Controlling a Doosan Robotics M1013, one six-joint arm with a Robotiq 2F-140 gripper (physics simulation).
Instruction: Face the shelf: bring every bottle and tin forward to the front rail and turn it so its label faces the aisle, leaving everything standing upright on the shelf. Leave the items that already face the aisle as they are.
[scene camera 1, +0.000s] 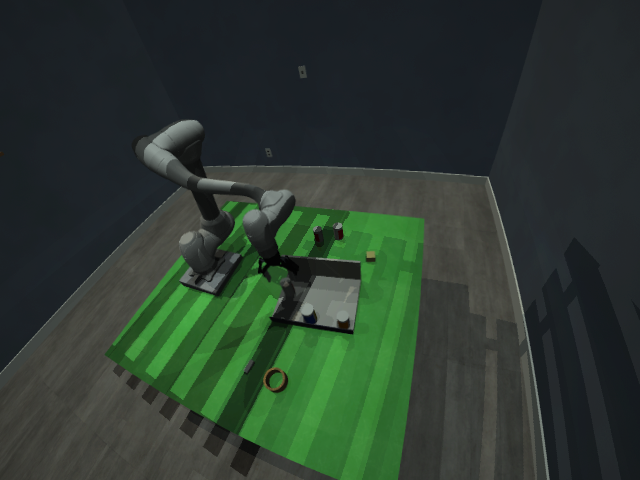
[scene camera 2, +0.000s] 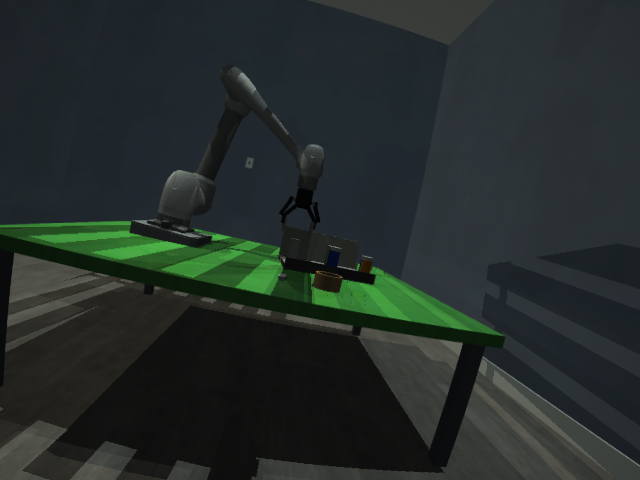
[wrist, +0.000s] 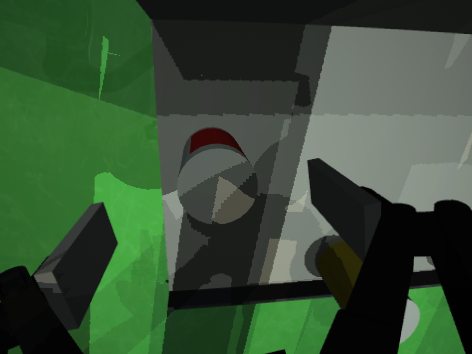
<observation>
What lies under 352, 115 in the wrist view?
A grey shelf tray.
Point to my gripper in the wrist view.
At 211, 202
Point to my gripper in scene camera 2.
At 296, 233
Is my gripper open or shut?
Open.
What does my gripper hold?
Nothing.
</observation>
